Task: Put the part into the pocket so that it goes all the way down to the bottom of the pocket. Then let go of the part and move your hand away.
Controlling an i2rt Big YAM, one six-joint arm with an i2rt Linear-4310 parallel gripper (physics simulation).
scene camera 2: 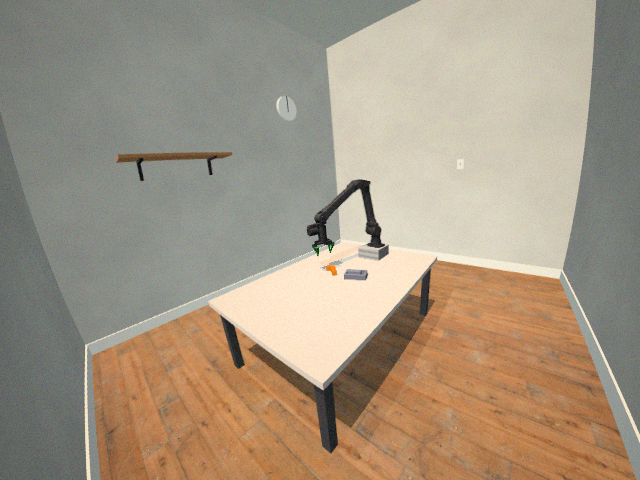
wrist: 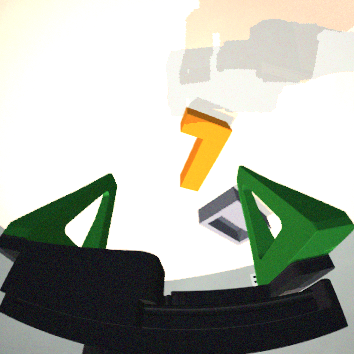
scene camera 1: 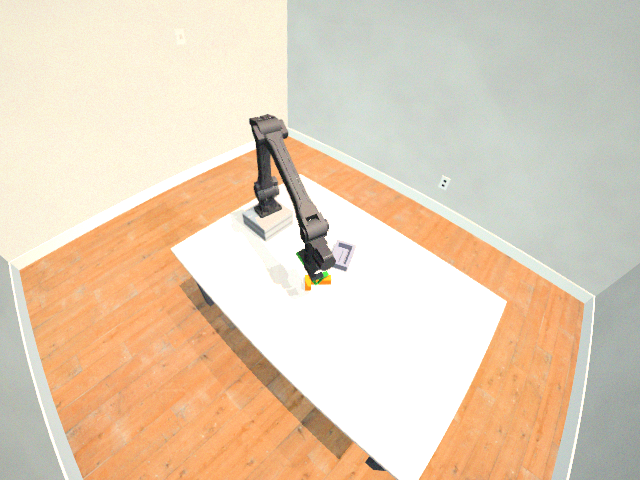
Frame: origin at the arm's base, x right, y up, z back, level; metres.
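Where they show: gripper, fingertip midpoint: [scene camera 2: 324, 254] [wrist: 173, 175] [scene camera 1: 310, 275]; arm's base, origin of the base link: [scene camera 2: 375, 245] [scene camera 1: 268, 209].
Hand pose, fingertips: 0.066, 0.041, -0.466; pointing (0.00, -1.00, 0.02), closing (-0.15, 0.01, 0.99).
Things, the pixels of their top centre, and the offset from my fingertips, as dx, dy, dz. Level surfaces: height alone.
- orange L-shaped part, middle of its top: [wrist: 193, 158] [scene camera 1: 318, 280] [scene camera 2: 331, 268] -0.049, -0.092, +0.012
- grey block, middle of its top: [wrist: 237, 226] [scene camera 1: 342, 252] [scene camera 2: 355, 271] -0.226, -0.086, +0.072
- white table, its level: dy -0.122
The orange L-shaped part [scene camera 1: 324, 280] [scene camera 2: 331, 270] [wrist: 209, 150] lies flat on the table, apart from the grey block. The grey block [scene camera 1: 341, 267] [scene camera 2: 355, 277] [wrist: 217, 204] with the recessed pocket sits beside it; no part shows in the visible stretch of the pocket. My gripper [scene camera 1: 310, 267] [scene camera 2: 324, 253] [wrist: 173, 175] is open and empty, with its green fingers wide apart. It hangs above the table and the part in scene camera 2. In the wrist view the part lies beyond the fingertips, and the right finger hides some of the block. In scene camera 1 a finger overlaps the part.
The arm's base stands on a layered grey plinth [scene camera 1: 267, 222] [scene camera 2: 373, 252] at the far end of the white table [scene camera 1: 382, 330] [scene camera 2: 310, 315]. A wooden shelf [scene camera 2: 175, 156] and a round clock [scene camera 2: 286, 107] are on the wall, away from the arm.
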